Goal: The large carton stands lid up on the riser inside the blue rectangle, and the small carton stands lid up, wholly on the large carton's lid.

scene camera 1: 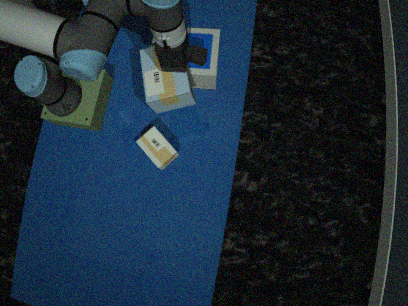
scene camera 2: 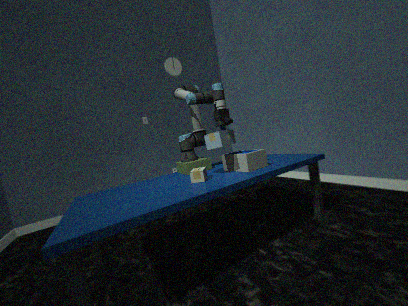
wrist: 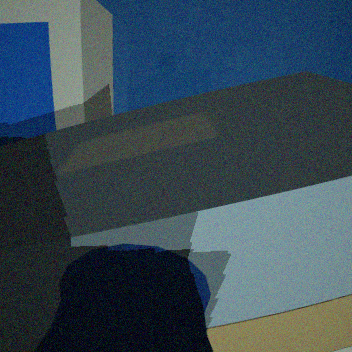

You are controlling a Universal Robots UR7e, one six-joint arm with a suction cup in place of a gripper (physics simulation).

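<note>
The large carton (scene camera 1: 152, 90) (scene camera 2: 214, 140) (wrist: 280, 240), pale with tan tape and a label on top, hangs lid up from my gripper (scene camera 2: 223, 128) (wrist: 135, 295), whose suction cup is on its lid. It is raised above the table, beside and partly over the riser's left side in scene camera 1. The cream riser (scene camera 1: 205, 82) (scene camera 2: 257, 160) (wrist: 67, 75) bears the blue rectangle (scene camera 1: 209, 42) (wrist: 25, 75), partly hidden by my tool. The small carton (scene camera 1: 151, 137) (scene camera 2: 198, 174) stands lid up on the table, turned at an angle, apart from the riser.
The green base block (scene camera 1: 102, 102) (scene camera 2: 205, 163) under the arm stands left of the riser. The blue table (scene camera 1: 125, 215) (scene camera 2: 125, 200) ends a little right of the riser in scene camera 1, with dark floor (scene camera 1: 310, 175) beyond.
</note>
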